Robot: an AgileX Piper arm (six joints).
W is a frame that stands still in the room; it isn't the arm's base.
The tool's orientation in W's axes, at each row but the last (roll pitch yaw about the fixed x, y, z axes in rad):
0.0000 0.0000 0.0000
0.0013 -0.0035 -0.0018
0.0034 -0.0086 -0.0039
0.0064 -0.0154 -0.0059
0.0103 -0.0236 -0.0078
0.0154 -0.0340 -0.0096
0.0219 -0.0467 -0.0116
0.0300 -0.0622 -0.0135
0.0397 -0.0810 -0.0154
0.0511 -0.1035 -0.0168
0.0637 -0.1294 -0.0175
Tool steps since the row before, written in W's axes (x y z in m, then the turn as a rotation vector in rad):
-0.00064 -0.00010 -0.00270 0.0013 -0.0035 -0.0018
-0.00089 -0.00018 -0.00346 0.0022 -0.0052 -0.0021
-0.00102 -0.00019 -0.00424 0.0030 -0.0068 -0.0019
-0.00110 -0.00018 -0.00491 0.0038 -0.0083 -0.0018
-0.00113 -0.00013 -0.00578 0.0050 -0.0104 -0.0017
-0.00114 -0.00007 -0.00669 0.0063 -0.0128 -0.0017
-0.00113 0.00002 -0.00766 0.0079 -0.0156 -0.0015
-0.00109 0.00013 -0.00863 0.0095 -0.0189 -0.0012
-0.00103 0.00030 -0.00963 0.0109 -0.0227 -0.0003
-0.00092 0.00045 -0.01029 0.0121 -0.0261 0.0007
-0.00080 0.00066 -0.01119 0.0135 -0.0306 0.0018
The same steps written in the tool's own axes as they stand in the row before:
-0.00064 -0.00010 -0.00270 0.0013 -0.0035 -0.0018
-0.00090 -0.00019 -0.00346 0.0022 -0.0052 -0.0021
-0.00106 -0.00021 -0.00423 0.0030 -0.0068 -0.0019
-0.00117 -0.00022 -0.00489 0.0038 -0.0083 -0.0018
-0.00127 -0.00020 -0.00575 0.0050 -0.0104 -0.0017
-0.00137 -0.00018 -0.00665 0.0064 -0.0128 -0.0017
-0.00149 -0.00016 -0.00760 0.0080 -0.0155 -0.0015
-0.00163 -0.00014 -0.00855 0.0097 -0.0188 -0.0012
-0.00181 -0.00009 -0.00952 0.0112 -0.0226 -0.0003
-0.00199 -0.00008 -0.01015 0.0125 -0.0259 0.0007
-0.00225 -0.00006 -0.01101 0.0141 -0.0303 0.0019

